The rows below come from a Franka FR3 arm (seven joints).
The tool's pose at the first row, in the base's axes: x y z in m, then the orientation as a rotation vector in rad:
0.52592 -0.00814 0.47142 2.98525 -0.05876 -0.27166
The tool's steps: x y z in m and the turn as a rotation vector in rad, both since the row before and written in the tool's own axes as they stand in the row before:
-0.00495 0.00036 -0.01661 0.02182 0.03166 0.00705
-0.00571 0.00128 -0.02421 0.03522 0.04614 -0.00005
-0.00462 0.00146 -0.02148 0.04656 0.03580 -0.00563
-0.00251 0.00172 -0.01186 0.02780 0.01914 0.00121
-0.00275 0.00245 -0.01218 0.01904 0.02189 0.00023
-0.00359 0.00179 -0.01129 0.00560 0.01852 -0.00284
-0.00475 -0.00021 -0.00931 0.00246 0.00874 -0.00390
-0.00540 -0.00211 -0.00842 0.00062 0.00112 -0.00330
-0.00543 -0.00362 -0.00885 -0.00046 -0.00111 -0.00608
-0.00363 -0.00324 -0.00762 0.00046 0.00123 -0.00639
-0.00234 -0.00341 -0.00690 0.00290 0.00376 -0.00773
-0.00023 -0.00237 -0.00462 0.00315 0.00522 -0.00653
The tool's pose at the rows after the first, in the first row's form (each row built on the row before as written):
0.52407 -0.00593 0.48852 3.00950 -0.06925 -0.22432
0.52202 -0.00401 0.51327 3.04799 -0.06952 -0.15519
0.51959 -0.00338 0.53515 3.09642 -0.06298 -0.10075
0.51780 -0.00450 0.54721 3.12455 -0.06617 -0.07079
0.51551 -0.00665 0.55954 -3.13764 0.06720 0.03610
0.51211 -0.00832 0.57091 -3.13270 0.06278 0.00684
0.50741 -0.00800 0.58024 -3.13052 0.05669 -0.00695
0.50205 -0.00578 0.58866 -3.13001 0.05152 -0.00875
0.49669 -0.00208 0.59752 -3.13062 0.04200 -0.00706
0.49311 0.00118 0.60516 -3.13030 0.03200 -0.00905
0.49080 0.00456 0.61208 -3.12754 0.01990 -0.01503
0.49056 0.00687 0.61673 -3.12445 0.00971 -0.02327

